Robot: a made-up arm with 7 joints. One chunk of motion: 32 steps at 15 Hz.
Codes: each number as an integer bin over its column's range. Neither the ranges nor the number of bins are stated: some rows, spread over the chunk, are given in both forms.
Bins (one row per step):
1: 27 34 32 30 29 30 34
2: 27 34 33 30 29 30 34
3: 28 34 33 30 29 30 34
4: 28 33 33 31 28 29 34
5: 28 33 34 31 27 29 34
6: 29 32 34 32 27 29 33
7: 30 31 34 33 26 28 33
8: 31 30 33 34 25 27 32
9: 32 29 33 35 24 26 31
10: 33 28 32 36 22 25 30
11: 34 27 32 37 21 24 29
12: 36 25 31 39 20 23 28
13: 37 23 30 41 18 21 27
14: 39 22 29 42 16 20 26
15: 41 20 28 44 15 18 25
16: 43 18 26 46 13 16 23
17: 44 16 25 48 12 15 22
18: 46 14 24 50 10 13 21
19: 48 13 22 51 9 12 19
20: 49 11 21 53 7 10 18
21: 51 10 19 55 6 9 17
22: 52 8 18 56 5 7 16
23: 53 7 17 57 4 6 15
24: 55 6 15 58 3 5 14
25: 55 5 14 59 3 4 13
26: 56 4 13 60 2 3 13
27: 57 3 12 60 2 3 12
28: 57 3 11 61 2 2 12
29: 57 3 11 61 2 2 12
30: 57 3 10 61 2 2 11
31: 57 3 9 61 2 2 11
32: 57 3 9 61 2 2 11
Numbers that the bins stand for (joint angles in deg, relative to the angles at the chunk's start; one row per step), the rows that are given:
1: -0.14 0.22 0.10 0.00 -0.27 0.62 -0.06
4: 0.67 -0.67 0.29 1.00 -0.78 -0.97 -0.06
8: 3.10 -3.33 0.29 4.00 -2.30 -4.14 -2.41
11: 5.52 -6.00 0.10 7.00 -4.33 -8.90 -5.94
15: 11.19 -12.22 -0.67 14.00 -7.38 -18.43 -10.63
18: 15.24 -17.56 -1.43 20.00 -9.92 -26.37 -15.33
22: 20.10 -22.89 -2.57 26.00 -12.46 -35.89 -21.21
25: 22.52 -25.56 -3.33 29.00 -13.48 -40.65 -24.73
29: 24.14 -27.33 -3.90 31.00 -13.98 -43.83 -25.90
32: 24.14 -27.33 -4.29 31.00 -13.98 -43.83 -27.08
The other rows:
2: -0.14 0.22 0.29 0.00 -0.27 0.62 -0.06
3: 0.67 0.22 0.29 0.00 -0.27 0.62 -0.06
5: 0.67 -0.67 0.48 1.00 -1.29 -0.97 -0.06
6: 1.48 -1.56 0.48 2.00 -1.29 -0.97 -1.24
7: 2.29 -2.44 0.48 3.00 -1.79 -2.56 -1.24
9: 3.90 -4.22 0.29 5.00 -2.81 -5.73 -3.59
10: 4.71 -5.11 0.10 6.00 -3.83 -7.32 -4.76
12: 7.14 -7.78 -0.10 9.00 -4.84 -10.49 -7.11
13: 7.95 -9.56 -0.29 11.00 -5.86 -13.67 -8.29
14: 9.57 -10.44 -0.48 12.00 -6.87 -15.25 -9.46
16: 12.81 -14.00 -1.05 16.00 -8.40 -21.60 -12.98
17: 13.62 -15.78 -1.24 18.00 -8.90 -23.19 -14.16
19: 16.86 -18.44 -1.81 21.00 -10.43 -27.95 -17.68
20: 17.67 -20.22 -2.00 23.00 -11.44 -31.13 -18.86
21: 19.29 -21.11 -2.38 25.00 -11.95 -32.71 -20.03
23: 20.90 -23.78 -2.76 27.00 -12.97 -37.48 -22.38
24: 22.52 -24.67 -3.14 28.00 -13.48 -39.06 -23.56
26: 23.33 -26.44 -3.52 30.00 -13.98 -42.24 -24.73
27: 24.14 -27.33 -3.71 30.00 -13.98 -42.24 -25.90
28: 24.14 -27.33 -3.90 31.00 -13.98 -43.83 -25.90
30: 24.14 -27.33 -4.10 31.00 -13.98 -43.83 -27.08
31: 24.14 -27.33 -4.29 31.00 -13.98 -43.83 -27.08

